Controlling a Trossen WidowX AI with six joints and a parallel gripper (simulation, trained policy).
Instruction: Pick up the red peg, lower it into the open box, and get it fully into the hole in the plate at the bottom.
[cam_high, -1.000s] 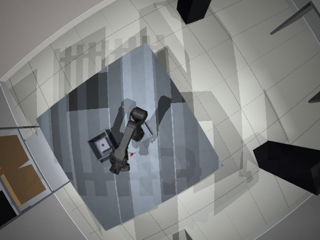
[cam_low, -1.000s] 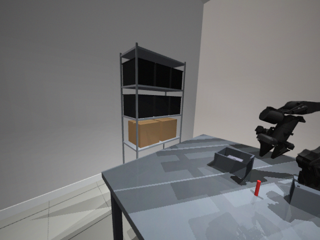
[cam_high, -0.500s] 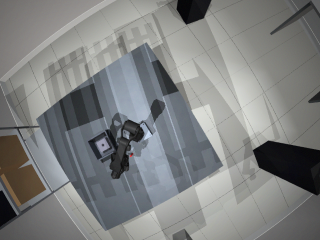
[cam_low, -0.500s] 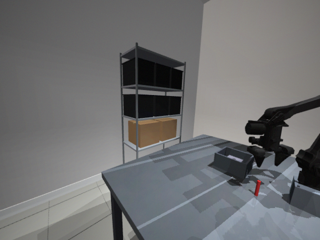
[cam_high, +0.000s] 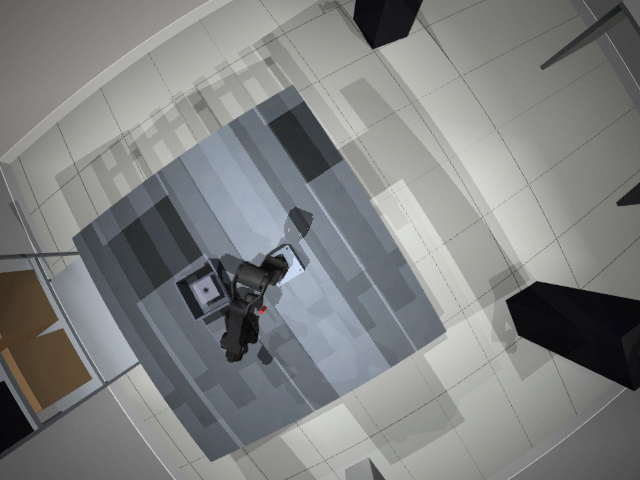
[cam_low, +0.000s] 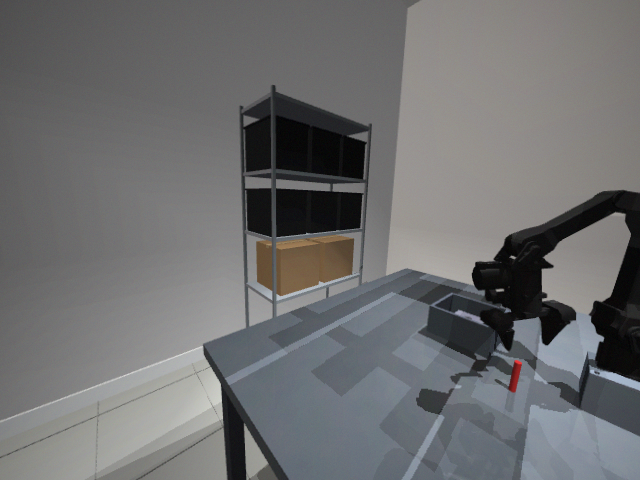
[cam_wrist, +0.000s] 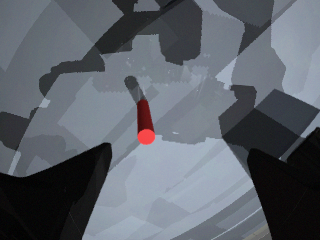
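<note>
Now: the red peg 8 cm below my gripper tip, 2 cm to the left of it and 1 cm ahead of it. From my gripper tip the other things lie so: grey box (19 cm ahead, 15 cm to the right, 9 cm below); plate (19 cm ahead, 15 cm to the right, 7 cm below).
</note>
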